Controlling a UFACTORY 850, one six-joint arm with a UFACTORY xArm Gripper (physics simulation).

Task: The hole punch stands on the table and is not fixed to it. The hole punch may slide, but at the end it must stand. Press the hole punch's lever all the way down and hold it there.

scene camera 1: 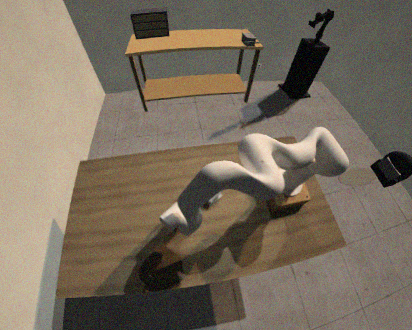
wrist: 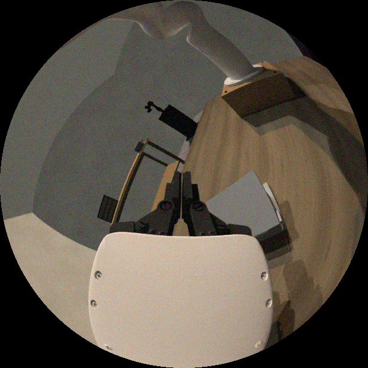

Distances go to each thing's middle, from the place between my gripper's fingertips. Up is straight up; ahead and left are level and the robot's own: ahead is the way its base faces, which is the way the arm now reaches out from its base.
The grey lever [wrist: 245, 202] is 120 mm below my hand and 10 mm to the left of it. From my hand the other things lie so: hole punch [wrist: 281, 226]: 140 mm below, 10 mm to the left.
